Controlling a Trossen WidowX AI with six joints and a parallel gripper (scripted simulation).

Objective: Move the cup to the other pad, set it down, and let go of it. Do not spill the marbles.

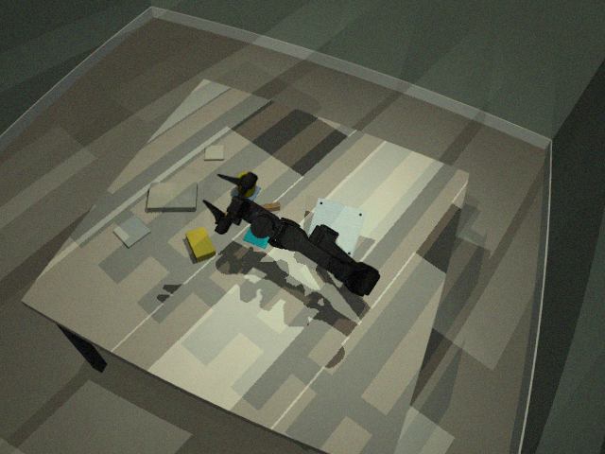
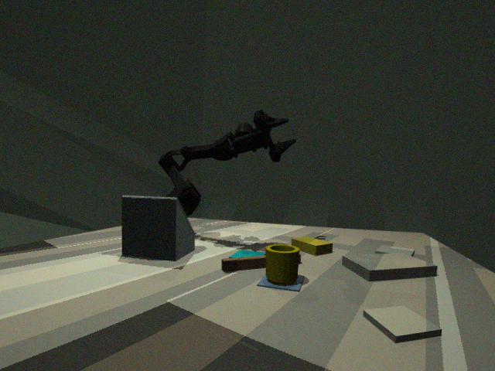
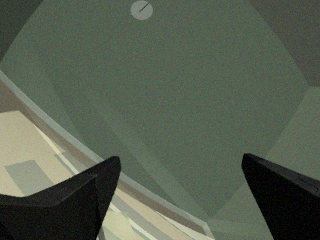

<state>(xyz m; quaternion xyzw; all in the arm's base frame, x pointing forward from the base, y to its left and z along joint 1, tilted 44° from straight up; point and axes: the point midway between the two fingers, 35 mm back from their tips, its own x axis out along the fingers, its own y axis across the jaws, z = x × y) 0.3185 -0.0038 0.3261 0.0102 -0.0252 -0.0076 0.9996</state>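
The yellow cup is 60 mm ahead of my gripper tip, 310 mm to the right of it and 350 mm below it. From my gripper tip the other things lie so: teal pad (80 mm behind, 160 mm to the right, 390 mm below); then brown block (10 mm behind, 230 mm to the right, 380 mm below).
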